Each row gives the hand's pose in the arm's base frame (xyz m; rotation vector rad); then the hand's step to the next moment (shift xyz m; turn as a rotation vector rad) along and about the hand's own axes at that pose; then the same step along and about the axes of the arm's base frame.
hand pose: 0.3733 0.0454 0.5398 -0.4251 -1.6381 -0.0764
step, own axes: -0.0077 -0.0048 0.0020 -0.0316 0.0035 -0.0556
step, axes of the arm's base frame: -0.0030 -0.0056 -0.0068 0.0554 -0.0205 -0.0247
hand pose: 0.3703 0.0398 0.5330 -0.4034 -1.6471 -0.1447
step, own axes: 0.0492 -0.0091 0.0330 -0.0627 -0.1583 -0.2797
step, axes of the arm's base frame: -0.0373 0.0110 0.0456 0.2118 -0.2497 -0.0048
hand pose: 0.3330 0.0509 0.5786 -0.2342 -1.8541 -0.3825
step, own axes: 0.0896 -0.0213 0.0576 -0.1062 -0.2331 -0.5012
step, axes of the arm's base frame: -0.0862 -0.0009 0.0661 0.3952 -0.4008 0.0045
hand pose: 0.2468 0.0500 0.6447 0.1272 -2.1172 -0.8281
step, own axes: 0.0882 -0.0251 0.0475 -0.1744 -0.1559 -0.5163
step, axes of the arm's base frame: -0.0968 -0.0270 0.0239 0.4651 -0.3239 0.0113
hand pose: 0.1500 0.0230 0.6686 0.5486 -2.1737 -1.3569
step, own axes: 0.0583 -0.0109 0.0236 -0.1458 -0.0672 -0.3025
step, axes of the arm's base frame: -0.0596 -0.0220 -0.0063 0.3051 -0.1543 0.0193
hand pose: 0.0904 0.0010 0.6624 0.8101 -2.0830 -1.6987
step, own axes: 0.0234 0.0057 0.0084 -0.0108 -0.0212 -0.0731
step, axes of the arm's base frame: -0.0245 -0.0071 0.0013 0.0557 -0.0529 -0.0025
